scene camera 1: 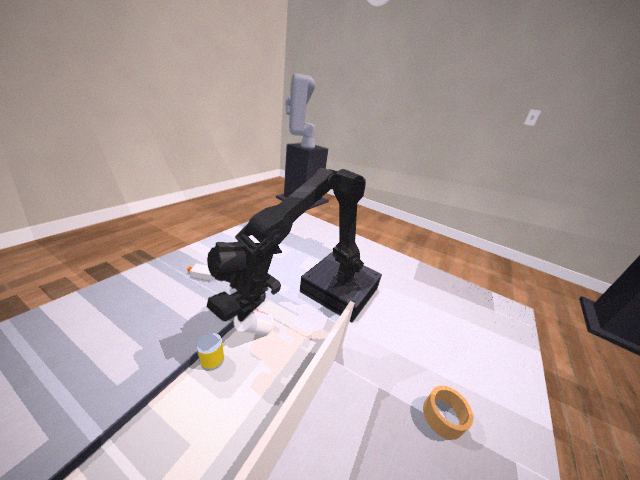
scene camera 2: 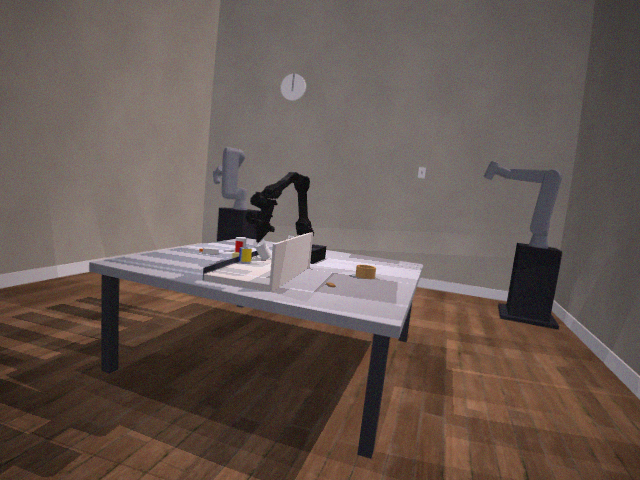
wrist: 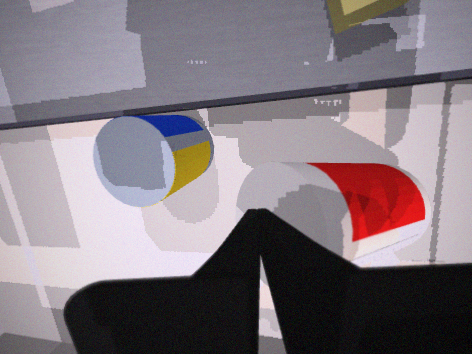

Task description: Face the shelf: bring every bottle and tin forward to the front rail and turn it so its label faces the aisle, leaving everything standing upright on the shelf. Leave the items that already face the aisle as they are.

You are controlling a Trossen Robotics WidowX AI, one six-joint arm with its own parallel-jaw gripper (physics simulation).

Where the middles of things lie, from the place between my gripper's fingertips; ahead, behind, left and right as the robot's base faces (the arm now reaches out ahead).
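The white back panel (scene camera 1: pixel 269 449) is 24 cm to the left of my hand, 7 cm ahead of it and 3 cm below it. I also see the white shelf board (scene camera 1: pixel 217 417), which sits 11 cm below my hand, 10 cm ahead of it and 10 cm to the left of it. As for the dark front rail (wrist: pixel 447 76), my gripper is 10 cm above it, 12 cm short of it and 4 cm to the left of it.
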